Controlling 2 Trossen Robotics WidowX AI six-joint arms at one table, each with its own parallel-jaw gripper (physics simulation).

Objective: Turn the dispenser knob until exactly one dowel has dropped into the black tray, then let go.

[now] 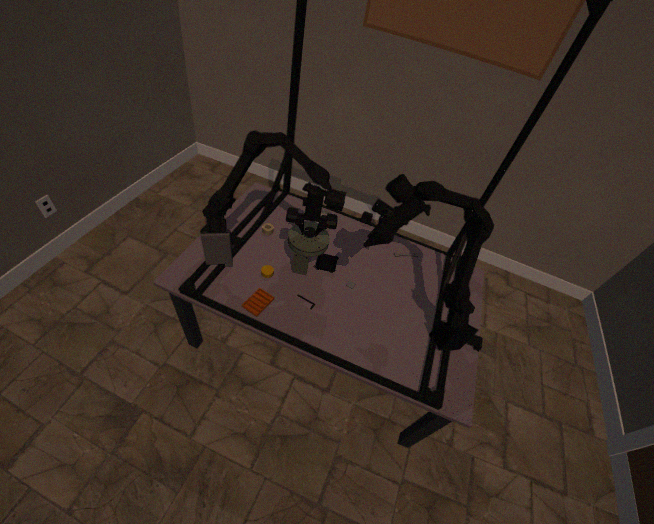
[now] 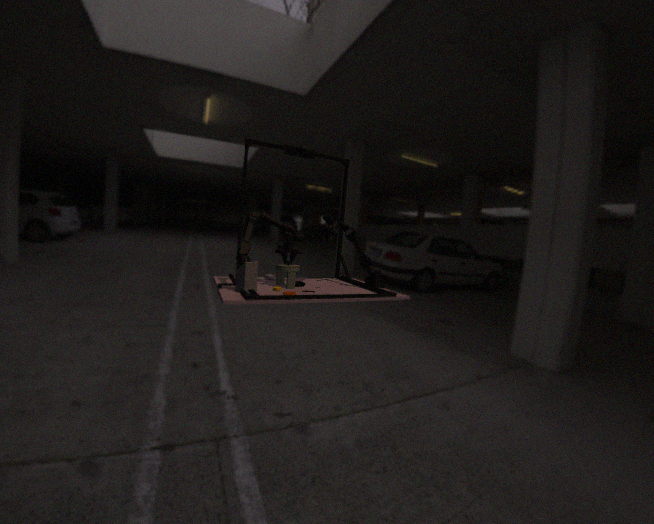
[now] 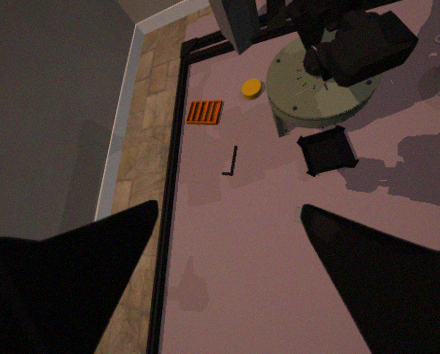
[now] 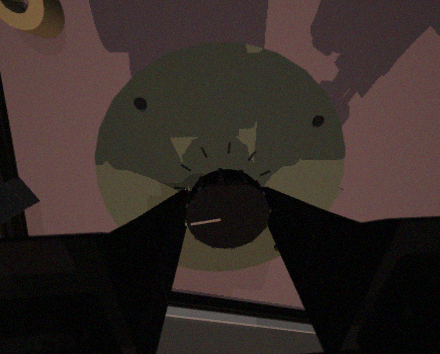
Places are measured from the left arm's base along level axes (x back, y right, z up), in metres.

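Where they show: left gripper, fingertip midpoint: [image 1: 366, 241] [image 2: 324, 244] [image 3: 230, 209]; right gripper, fingertip midpoint: [image 1: 309, 235] [image 2: 288, 264] [image 3: 319, 67] [image 4: 224, 194]; left arm's base, origin of the base link: [image 1: 457, 326] [image 2: 373, 273]; right arm's base, origin of the base link: [image 1: 216, 232] [image 2: 246, 266].
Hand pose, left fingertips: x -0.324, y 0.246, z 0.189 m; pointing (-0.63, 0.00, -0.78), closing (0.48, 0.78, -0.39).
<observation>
Things, the pixels of their top centre, and the offset from my left fingertips.
- round green dispenser, middle of its top: [image 4: 224, 191] [image 3: 319, 69] [image 1: 309, 235] [image 2: 288, 265] dx -0.141, dy +0.190, dz -0.157 m
- black tray, middle of its top: [image 3: 325, 150] [image 1: 326, 261] dx -0.057, dy +0.159, dz -0.280 m
- yellow disc, middle of its top: [image 3: 251, 87] [image 1: 267, 269] dx -0.303, dy +0.135, dz -0.285 m
- orange ribbed plate, middle of its top: [image 3: 202, 110] [image 1: 258, 300] dx -0.348, dy -0.005, dz -0.288 m
- black L-shaped key, middle of its top: [image 3: 229, 160] [image 1: 304, 301] dx -0.175, dy -0.017, dz -0.297 m
- pale ring, middle of its top: [image 1: 268, 226] dx -0.283, dy +0.376, dz -0.279 m
The round green dispenser [image 1: 301, 252] [image 3: 310, 102] [image 4: 218, 105] [image 2: 289, 274] stands at the back left of the table. Its black knob [image 4: 227, 214] sits on top, with its pale pointer line aimed left. My right gripper [image 1: 309, 227] [image 4: 224, 194] [image 3: 319, 67] comes down from above and is shut on the knob. The black tray [image 1: 326, 262] [image 3: 327, 151] lies beside the dispenser's foot; I see no dowel in it. My left gripper [image 1: 373, 240] [image 3: 230, 209] is open and empty, hanging above the table to the right of the dispenser.
A yellow disc [image 1: 268, 270] [image 3: 251, 88], an orange ribbed plate [image 1: 257, 302] [image 3: 204, 112] and a black L-shaped key [image 1: 306, 300] [image 3: 232, 163] lie in front of the dispenser. A pale ring [image 1: 268, 228] lies behind. A black frame [image 1: 315, 350] runs round the table.
</observation>
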